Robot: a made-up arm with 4 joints.
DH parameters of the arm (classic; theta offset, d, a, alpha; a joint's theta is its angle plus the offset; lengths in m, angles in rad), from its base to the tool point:
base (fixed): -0.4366 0 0.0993 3.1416
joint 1: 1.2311 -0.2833 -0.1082 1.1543
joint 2: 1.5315 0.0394 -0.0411 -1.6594
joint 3: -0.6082 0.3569 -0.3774 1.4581
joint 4: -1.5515 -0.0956 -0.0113 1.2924
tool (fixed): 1.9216 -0.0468 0 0
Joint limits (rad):
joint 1: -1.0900..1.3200
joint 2: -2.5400..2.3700
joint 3: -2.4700..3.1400
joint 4: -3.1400..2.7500
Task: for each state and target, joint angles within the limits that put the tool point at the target. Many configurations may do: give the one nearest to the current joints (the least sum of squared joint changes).
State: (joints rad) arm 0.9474 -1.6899 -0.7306 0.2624
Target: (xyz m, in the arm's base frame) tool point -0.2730 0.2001 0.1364
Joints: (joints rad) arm 0.5691 -1.8320 -0.8876 0.3306
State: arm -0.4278 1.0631 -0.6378 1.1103
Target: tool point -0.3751 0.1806 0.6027
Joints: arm -0.6275 0.2946 -0.5586 1.4970
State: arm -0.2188 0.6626 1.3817 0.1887
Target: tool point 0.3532 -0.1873 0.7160
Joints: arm 0.2394 1.1108 1.1784 0.3233
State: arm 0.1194 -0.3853 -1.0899 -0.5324
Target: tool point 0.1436 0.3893 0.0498
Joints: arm 0.8697 -0.3959 -1.5700 -0.5987
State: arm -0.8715 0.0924 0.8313 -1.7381
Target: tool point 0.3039 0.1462 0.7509
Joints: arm -0.3459 0.6009 0.9450 -1.9778
